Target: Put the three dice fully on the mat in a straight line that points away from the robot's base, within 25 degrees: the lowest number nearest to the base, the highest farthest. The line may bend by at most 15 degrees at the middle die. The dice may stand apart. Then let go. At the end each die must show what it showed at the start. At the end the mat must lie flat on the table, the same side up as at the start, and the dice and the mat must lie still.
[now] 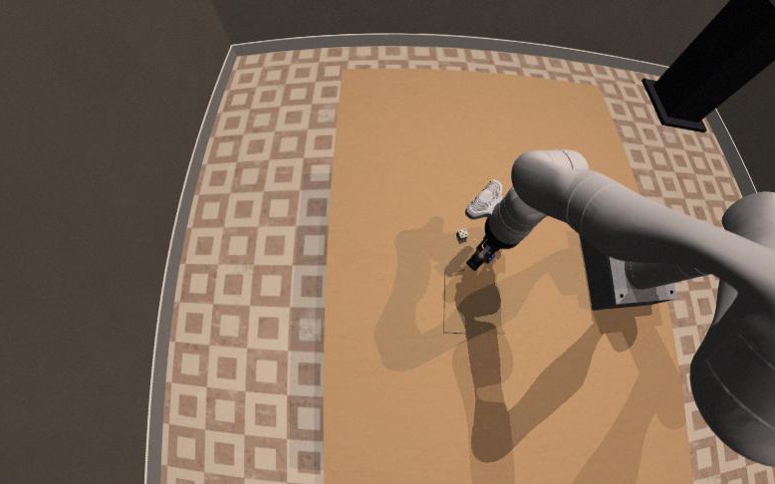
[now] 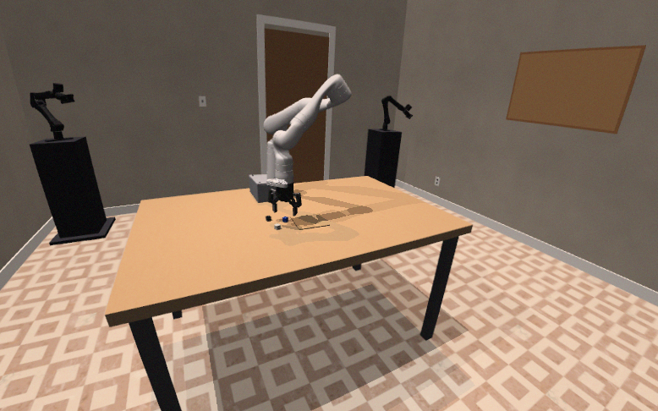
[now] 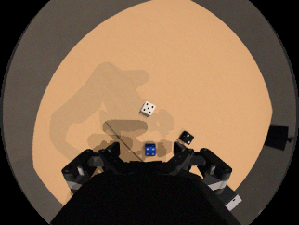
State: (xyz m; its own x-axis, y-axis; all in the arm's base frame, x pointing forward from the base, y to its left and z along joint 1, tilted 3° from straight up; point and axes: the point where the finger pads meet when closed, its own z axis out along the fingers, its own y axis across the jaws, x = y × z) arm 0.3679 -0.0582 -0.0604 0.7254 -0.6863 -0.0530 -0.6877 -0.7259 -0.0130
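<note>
The blue die is 20 mm behind my hand, 10 mm to the left of it and 40 mm below it. From my hand the other things lie so: mat (20 mm ahead, 110 mm to the left, 50 mm below); black die (50 mm behind, 60 mm to the right, 40 mm below); white die (40 mm ahead, 50 mm to the right, 40 mm below).
</note>
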